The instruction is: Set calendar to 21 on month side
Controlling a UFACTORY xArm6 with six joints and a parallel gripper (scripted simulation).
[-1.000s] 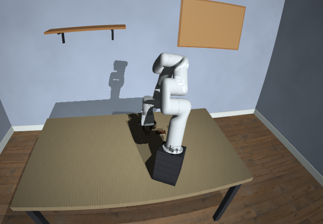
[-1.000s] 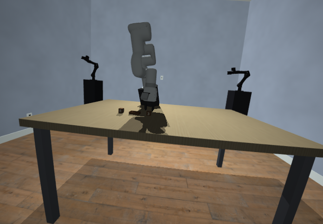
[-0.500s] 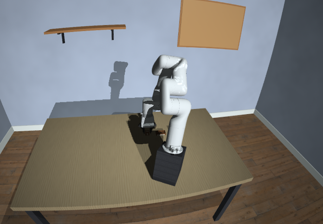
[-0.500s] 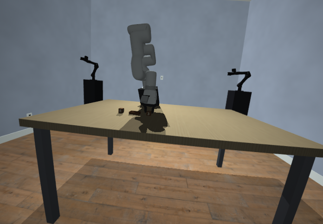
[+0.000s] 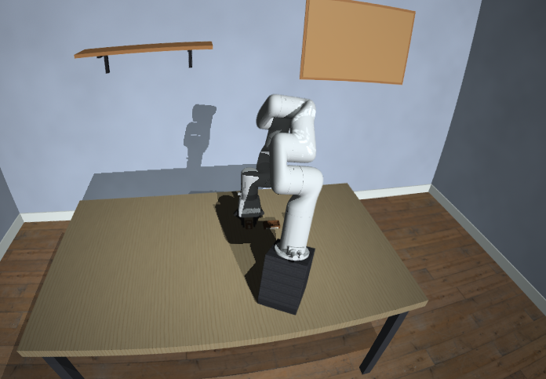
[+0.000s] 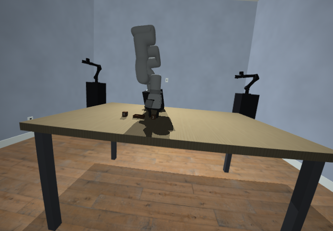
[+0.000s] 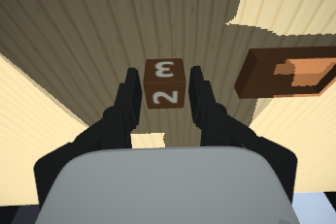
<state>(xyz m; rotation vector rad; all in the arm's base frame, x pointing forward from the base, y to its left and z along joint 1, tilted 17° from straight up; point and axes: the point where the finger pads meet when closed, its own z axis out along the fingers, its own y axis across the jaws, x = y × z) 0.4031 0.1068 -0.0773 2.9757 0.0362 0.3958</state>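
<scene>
Right now the brown wooden tray is 11 cm to the right of my hand and 2 cm below it.
</scene>
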